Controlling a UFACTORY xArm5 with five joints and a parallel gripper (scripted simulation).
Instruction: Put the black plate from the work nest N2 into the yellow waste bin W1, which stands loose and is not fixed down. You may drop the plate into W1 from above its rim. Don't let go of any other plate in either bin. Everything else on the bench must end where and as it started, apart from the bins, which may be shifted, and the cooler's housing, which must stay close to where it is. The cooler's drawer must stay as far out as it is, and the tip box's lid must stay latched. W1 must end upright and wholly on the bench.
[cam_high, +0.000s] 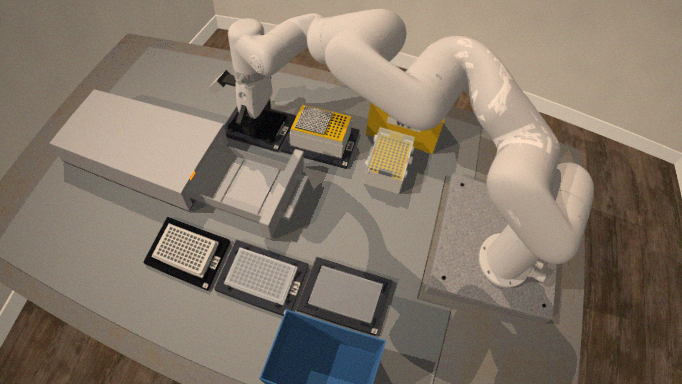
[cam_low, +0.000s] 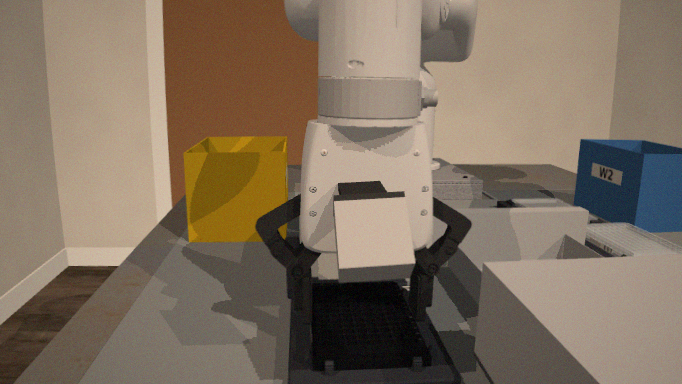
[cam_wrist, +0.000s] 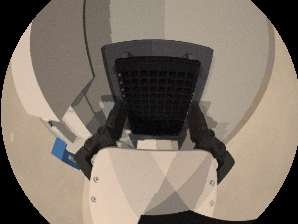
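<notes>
Now: hand 10 mm above the black plate. Round my hand: work nest N2: 30 mm below; then yellow-topped tip box: 170 mm behind, 40 mm to the right, 20 mm above; then drawer: 180 mm to the left, 60 mm behind, 10 mm below.
</notes>
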